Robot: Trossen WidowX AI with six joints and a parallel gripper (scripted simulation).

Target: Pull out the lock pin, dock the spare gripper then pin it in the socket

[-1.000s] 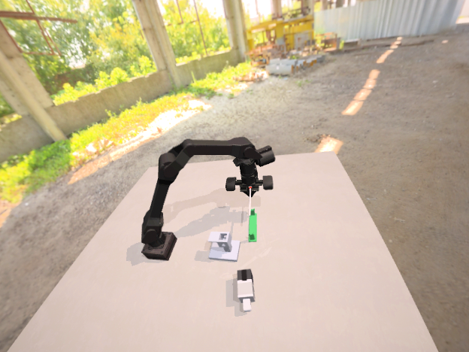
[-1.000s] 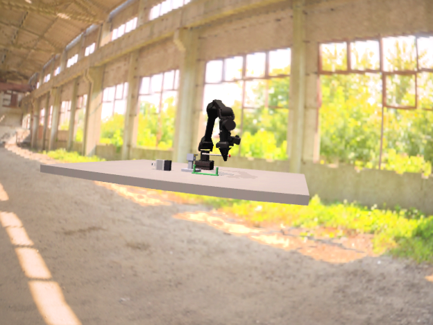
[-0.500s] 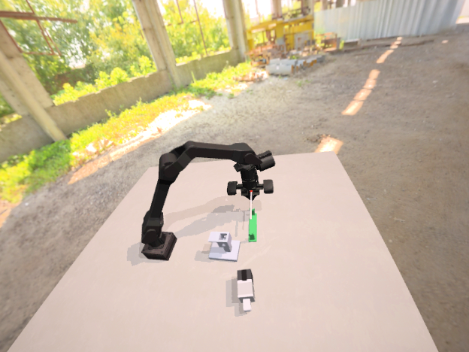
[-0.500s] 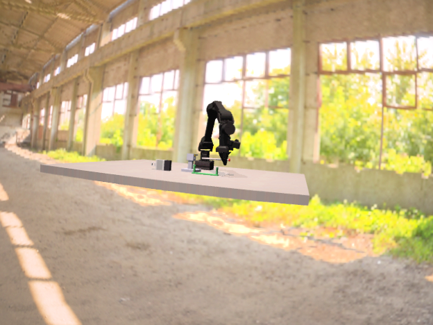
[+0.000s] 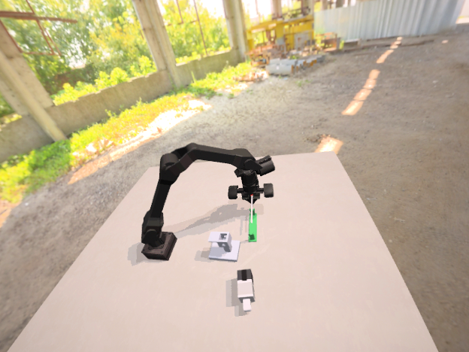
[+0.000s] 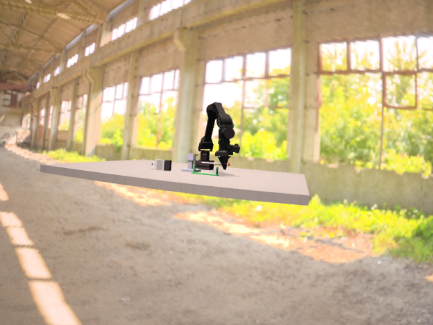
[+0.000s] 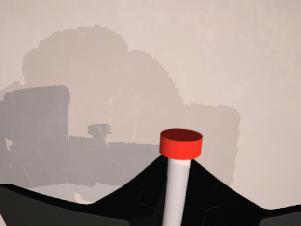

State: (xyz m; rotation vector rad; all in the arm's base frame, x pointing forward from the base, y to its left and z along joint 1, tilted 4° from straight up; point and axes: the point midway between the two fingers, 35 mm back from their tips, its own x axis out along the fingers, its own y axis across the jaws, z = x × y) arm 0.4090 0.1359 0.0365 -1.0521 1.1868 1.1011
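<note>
Now: the green cradle 2 cm behind my gripper tip, 10 cm to the right of it and 1 cm below it. Also, from my gripper tip: grey mount (13 cm behind, 19 cm to the right, 2 cm above); then spare gripper (7 cm behind, 35 cm to the right, 1 cm below).
</note>
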